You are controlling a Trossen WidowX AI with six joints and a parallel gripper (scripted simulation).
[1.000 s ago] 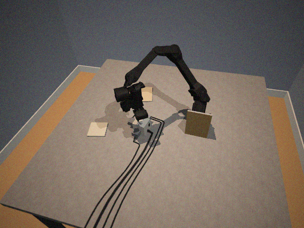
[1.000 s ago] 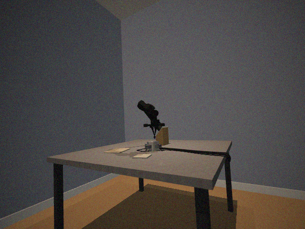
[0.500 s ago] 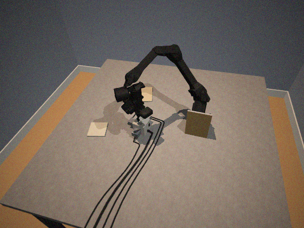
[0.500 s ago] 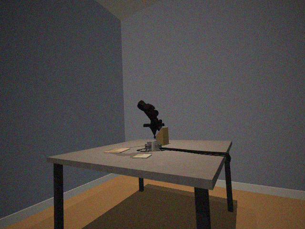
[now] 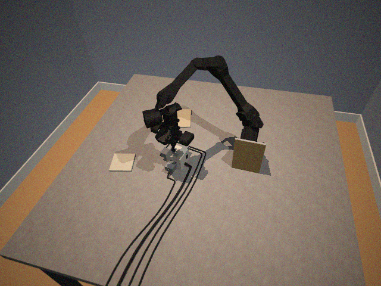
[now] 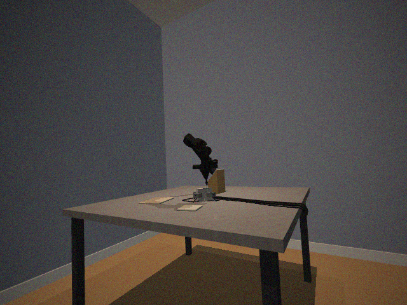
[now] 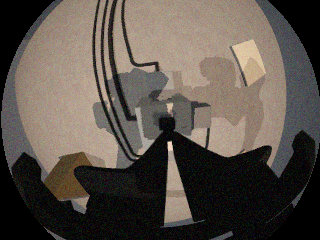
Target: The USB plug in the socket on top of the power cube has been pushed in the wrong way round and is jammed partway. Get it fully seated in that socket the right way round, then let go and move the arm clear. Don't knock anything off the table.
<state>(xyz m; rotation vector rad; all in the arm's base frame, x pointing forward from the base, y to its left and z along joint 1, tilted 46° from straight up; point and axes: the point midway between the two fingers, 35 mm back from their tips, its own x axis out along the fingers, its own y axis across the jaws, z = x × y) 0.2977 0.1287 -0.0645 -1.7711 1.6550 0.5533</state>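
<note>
The USB plug is 2 cm below my gripper tip. Also, from my gripper tip: flat card (25 cm ahead, 13 cm below, 8 cm to the left).
</note>
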